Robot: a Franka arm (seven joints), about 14 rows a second.
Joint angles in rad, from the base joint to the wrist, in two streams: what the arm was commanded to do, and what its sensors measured. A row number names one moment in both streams.
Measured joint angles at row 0: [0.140 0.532 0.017 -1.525 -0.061 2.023 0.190]
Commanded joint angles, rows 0 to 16: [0.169 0.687 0.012 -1.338 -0.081 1.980 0.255]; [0.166 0.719 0.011 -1.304 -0.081 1.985 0.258]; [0.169 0.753 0.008 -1.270 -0.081 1.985 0.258]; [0.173 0.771 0.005 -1.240 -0.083 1.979 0.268]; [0.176 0.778 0.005 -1.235 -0.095 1.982 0.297]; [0.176 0.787 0.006 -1.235 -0.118 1.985 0.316]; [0.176 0.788 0.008 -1.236 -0.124 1.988 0.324]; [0.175 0.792 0.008 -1.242 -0.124 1.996 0.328]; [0.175 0.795 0.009 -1.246 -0.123 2.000 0.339]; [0.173 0.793 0.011 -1.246 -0.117 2.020 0.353]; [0.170 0.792 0.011 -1.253 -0.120 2.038 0.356]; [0.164 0.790 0.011 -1.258 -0.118 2.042 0.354]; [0.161 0.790 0.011 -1.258 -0.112 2.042 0.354]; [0.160 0.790 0.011 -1.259 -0.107 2.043 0.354]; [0.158 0.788 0.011 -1.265 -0.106 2.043 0.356]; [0.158 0.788 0.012 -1.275 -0.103 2.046 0.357]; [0.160 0.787 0.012 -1.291 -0.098 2.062 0.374]
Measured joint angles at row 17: [0.164 0.777 0.004 -1.279 -0.103 2.029 0.337]
